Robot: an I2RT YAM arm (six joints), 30 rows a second.
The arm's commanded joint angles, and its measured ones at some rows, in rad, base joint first. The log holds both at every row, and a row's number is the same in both.
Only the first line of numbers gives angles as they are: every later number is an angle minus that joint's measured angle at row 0.
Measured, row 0:
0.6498 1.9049 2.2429 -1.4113 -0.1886 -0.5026
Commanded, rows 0 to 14:
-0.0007 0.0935 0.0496 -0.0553 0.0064 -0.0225
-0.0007 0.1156 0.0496 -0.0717 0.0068 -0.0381
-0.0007 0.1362 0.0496 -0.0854 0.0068 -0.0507
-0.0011 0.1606 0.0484 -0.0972 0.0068 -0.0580
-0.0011 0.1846 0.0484 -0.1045 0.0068 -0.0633
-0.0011 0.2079 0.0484 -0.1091 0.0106 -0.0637
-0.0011 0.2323 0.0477 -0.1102 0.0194 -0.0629
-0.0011 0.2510 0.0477 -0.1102 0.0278 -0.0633
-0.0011 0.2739 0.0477 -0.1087 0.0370 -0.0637
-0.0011 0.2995 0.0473 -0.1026 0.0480 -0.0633
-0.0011 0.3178 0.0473 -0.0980 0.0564 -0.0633
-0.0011 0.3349 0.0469 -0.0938 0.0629 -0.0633
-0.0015 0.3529 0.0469 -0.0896 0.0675 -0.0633
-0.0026 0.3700 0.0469 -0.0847 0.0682 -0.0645
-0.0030 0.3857 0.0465 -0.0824 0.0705 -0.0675
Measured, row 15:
0.0000 0.3487 0.0290 -0.0858 0.0434 -0.0462
